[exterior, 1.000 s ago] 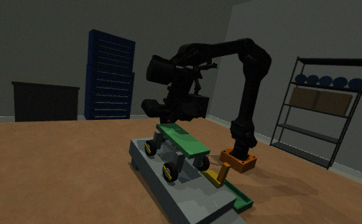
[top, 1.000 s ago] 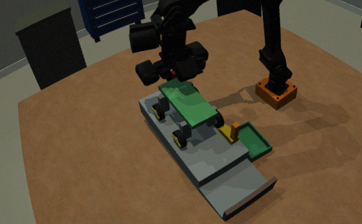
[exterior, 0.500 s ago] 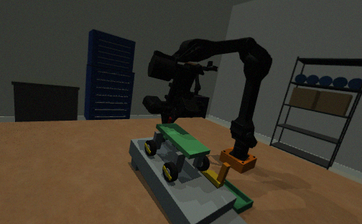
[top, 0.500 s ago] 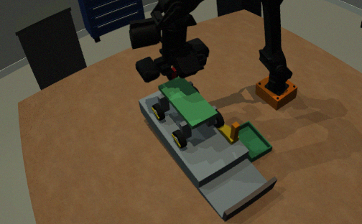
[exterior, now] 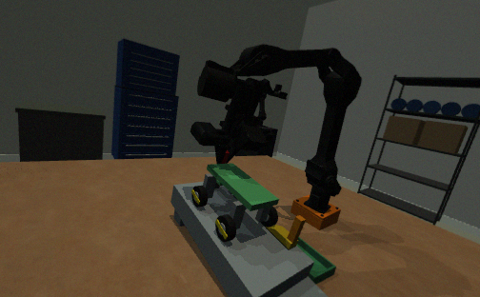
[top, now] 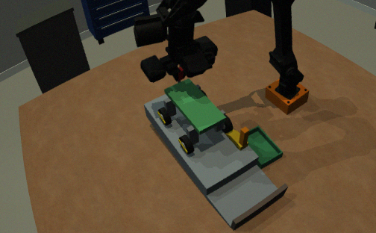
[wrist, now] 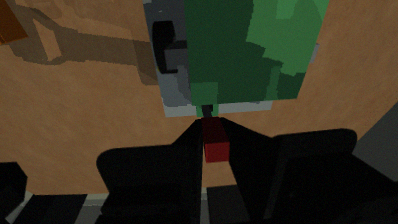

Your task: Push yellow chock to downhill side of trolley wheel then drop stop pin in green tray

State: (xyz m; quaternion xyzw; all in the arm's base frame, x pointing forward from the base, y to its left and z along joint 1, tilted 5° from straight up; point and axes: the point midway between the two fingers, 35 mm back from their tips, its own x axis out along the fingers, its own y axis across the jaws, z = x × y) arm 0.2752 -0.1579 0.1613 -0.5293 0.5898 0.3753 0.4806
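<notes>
Now: the green tray 7 cm behind my gripper tip, 22 cm to the left of it and 16 cm below it. Also, from my gripper tip: red-headed stop pin: right at my gripper tip; trolley: 4 cm ahead, 9 cm to the left, 4 cm below; grey ramp: 4 cm ahead, 10 cm to the left, 11 cm below.
</notes>
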